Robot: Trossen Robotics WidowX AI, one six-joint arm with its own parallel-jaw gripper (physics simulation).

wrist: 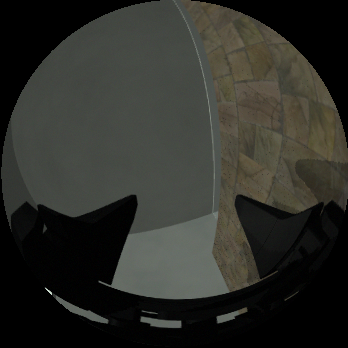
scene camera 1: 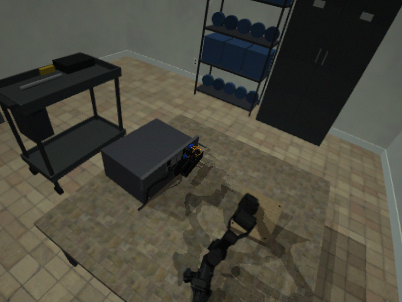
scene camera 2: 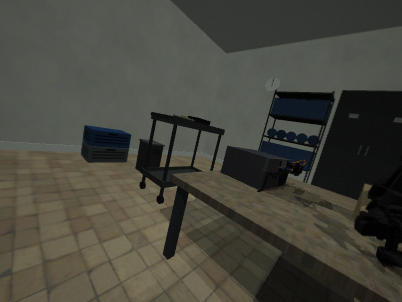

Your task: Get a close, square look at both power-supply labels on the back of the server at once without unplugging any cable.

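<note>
The server (scene camera 1: 150,145) (scene camera 2: 245,166) is a dark grey box on the table (scene camera 1: 95,220) (scene camera 2: 240,210). Its back, at the right in scene camera 1, is seen at a steep slant. Black cables (scene camera 1: 148,194) hang from it, and an orange bundle (scene camera 1: 196,150) (scene camera 2: 299,165) with blue bits sits at its far end. The power-supply labels cannot be made out in either scene view, and the server does not show in the wrist view. My gripper (wrist: 187,200) is open and empty. In scene camera 1 the arm reaches from its base toward the bottom edge, apart from the server.
The arm's base stands on a light board (scene camera 1: 270,212). A dark cart (scene camera 1: 120,72) (scene camera 2: 170,120) stands beyond the server, left of a shelf rack (scene camera 1: 200,60) and a dark cabinet (scene camera 1: 320,75) (scene camera 2: 370,145). Stacked crates (scene camera 2: 106,144) stand by the wall.
</note>
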